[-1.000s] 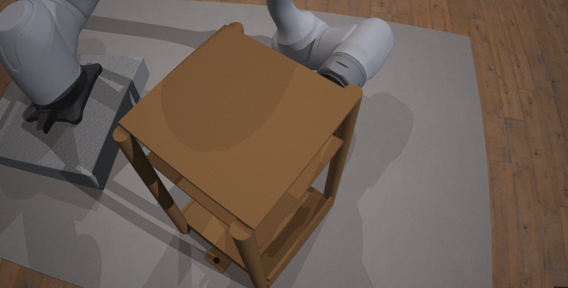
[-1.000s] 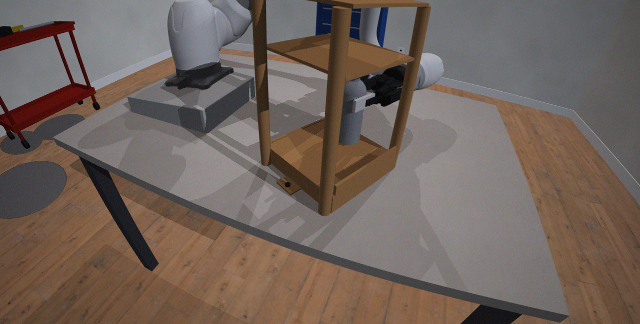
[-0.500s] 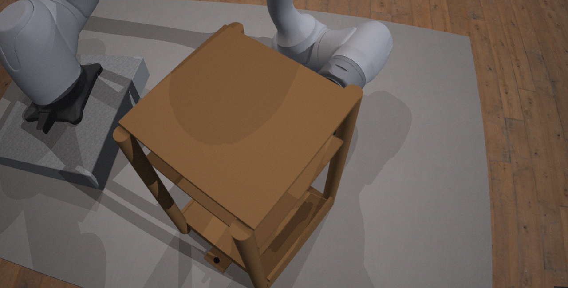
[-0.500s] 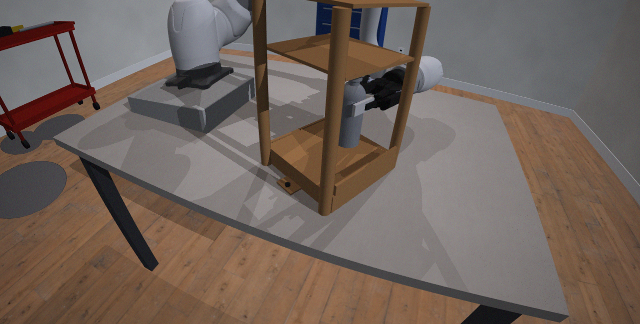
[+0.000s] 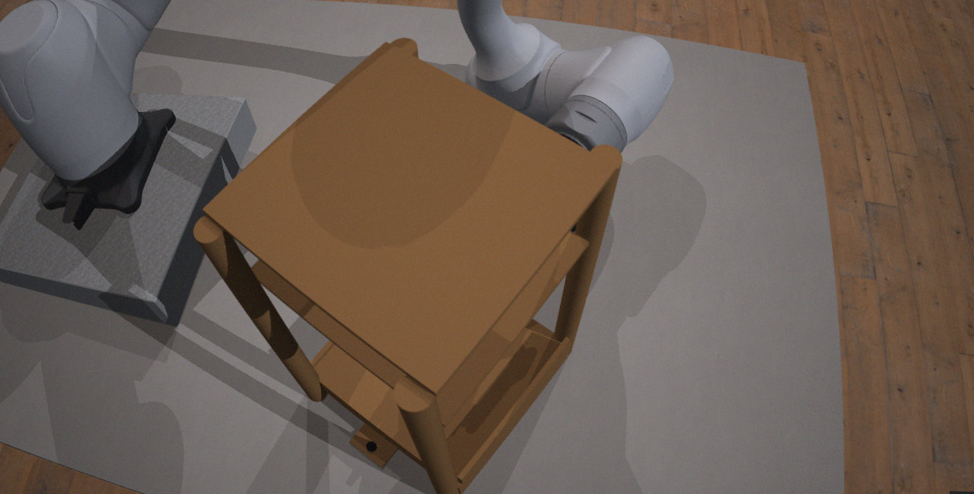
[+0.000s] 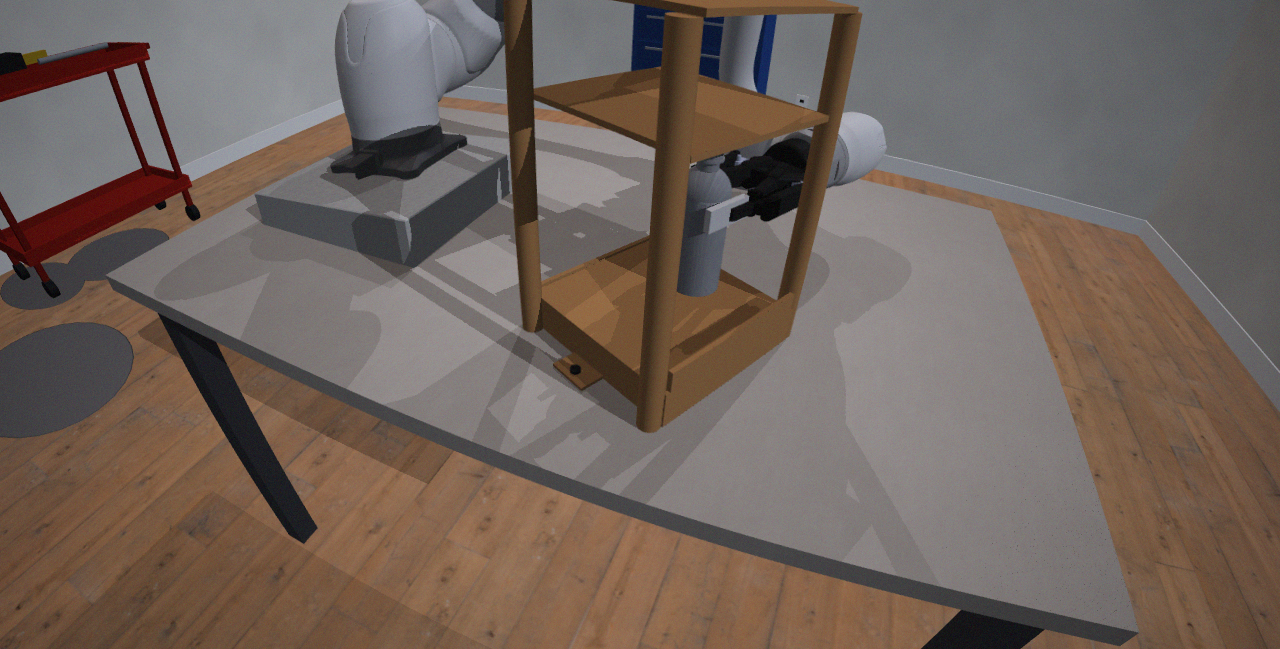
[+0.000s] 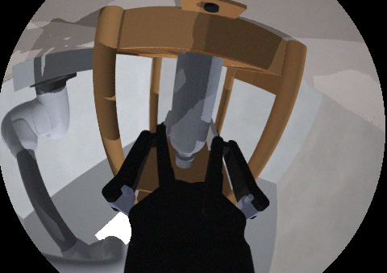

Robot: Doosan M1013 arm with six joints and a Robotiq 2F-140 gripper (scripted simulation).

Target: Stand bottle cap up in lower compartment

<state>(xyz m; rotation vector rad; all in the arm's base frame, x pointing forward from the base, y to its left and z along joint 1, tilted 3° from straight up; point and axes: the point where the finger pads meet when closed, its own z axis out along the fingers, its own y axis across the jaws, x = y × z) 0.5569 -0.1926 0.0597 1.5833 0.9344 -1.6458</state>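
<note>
Right now the grey bottle is 10 mm above my hand. Round my hand: brown shelving unit (30 mm behind, 40 mm to the right, 40 mm above).
</note>
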